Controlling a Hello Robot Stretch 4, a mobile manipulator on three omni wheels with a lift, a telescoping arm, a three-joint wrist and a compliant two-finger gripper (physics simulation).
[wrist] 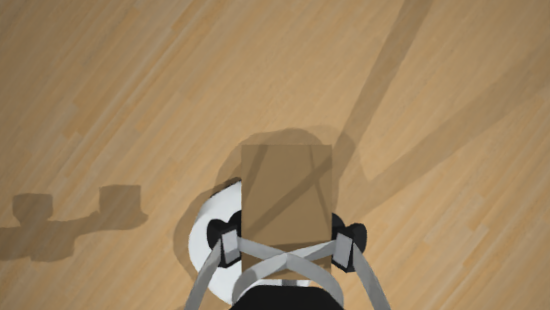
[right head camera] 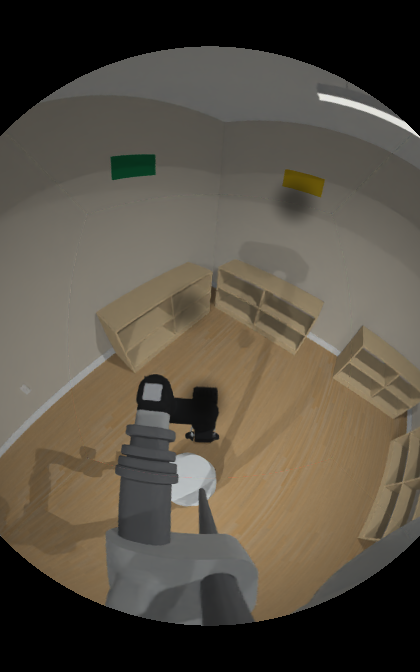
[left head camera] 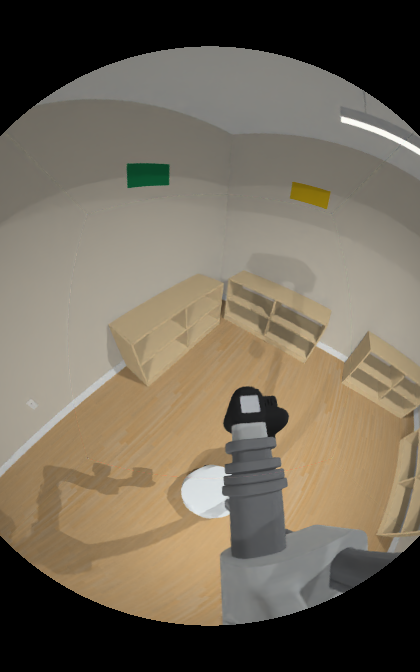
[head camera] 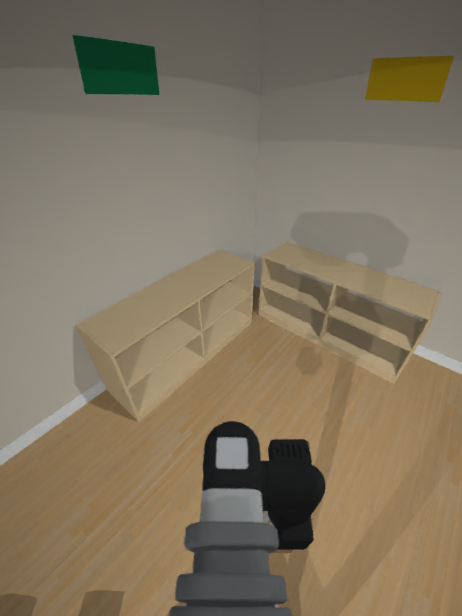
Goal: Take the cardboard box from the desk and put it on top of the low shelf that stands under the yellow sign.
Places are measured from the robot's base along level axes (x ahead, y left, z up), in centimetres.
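Pixels of known places: gripper, between the fingertips: (wrist: 286, 230).
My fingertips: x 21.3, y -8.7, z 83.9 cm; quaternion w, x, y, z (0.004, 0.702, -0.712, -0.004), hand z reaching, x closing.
Behind a point stands the place of what it marks.
The cardboard box (wrist: 286, 185) {y -8.6, x 25.3, z 88.3 cm} is between the two fingertips in the wrist view, held above the floor. My gripper (wrist: 286, 230) {y -8.7, x 21.3, z 83.9 cm} (right head camera: 202, 436) is shut on it, one pad against each side; the head views mostly hide fingers and box. The low shelf (head camera: 310, 258) {y -60.0, x 197.1, z 58.3 cm} (left head camera: 287, 295) (right head camera: 280, 285) under the yellow sign (head camera: 410, 79) {y -97.7, x 193.0, z 172.2 cm} (left head camera: 310, 195) (right head camera: 303, 183) stands ahead and to the right of the room corner, against the wall. Its top carries no object, and a shadow falls on the wall behind it. The gripper is on the near side of this shelf, apart from it. The desk does not show.
A similar shelf (head camera: 170, 297) {y 39.4, x 143.2, z 58.3 cm} (left head camera: 165, 305) (right head camera: 152, 293) stands left of the corner under the green sign (head camera: 120, 67) {y 52.6, x 165.6, z 172.6 cm} (left head camera: 148, 175) (right head camera: 133, 166). Another shelf (left head camera: 358, 354) (right head camera: 351, 347) stands farther right, and part of one more (left head camera: 400, 505) (right head camera: 382, 510) shows at the right edge.
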